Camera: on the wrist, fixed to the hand. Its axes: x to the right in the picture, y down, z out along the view.
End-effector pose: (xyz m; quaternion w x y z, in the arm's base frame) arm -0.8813 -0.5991 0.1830 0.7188 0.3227 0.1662 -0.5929
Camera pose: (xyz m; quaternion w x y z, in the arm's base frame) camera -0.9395 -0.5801 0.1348 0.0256 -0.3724 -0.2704 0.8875
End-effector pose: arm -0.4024 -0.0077 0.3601 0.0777 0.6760 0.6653 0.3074
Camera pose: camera -0.4802 -0.0113 0.3579 0.0055 0.0169 -0.9975 -0.0690
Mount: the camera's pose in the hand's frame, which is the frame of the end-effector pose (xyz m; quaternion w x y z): 0.0017 -0.0670 -0.0397 0.6729 0.2631 0.1330 -0.6784
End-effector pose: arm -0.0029 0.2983 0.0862 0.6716 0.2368 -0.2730 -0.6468
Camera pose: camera -0.0257 0.2918 0.0120 0.0129 -0.6073 0.1039 0.7876
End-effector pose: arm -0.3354 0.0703 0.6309 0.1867 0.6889 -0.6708 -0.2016
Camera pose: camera -0.2575 0.0701 0.6292 0.1032 -0.9946 0.0122 -0.0058
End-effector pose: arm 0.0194 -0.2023 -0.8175 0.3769 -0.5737 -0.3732 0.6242
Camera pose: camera 0.0617 -0.1701 -0.7606 0.8776 -0.1167 -0.4260 0.1862
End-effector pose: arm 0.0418 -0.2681 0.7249 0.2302 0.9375 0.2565 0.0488
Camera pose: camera 0.0042 -0.2000 0.7296 0.0928 -0.5109 -0.8521 0.0661
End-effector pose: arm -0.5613 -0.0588 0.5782 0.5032 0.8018 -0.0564 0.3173
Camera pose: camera -0.5504 0.0077 0.5391 0.3504 0.6680 0.6564 -0.0064
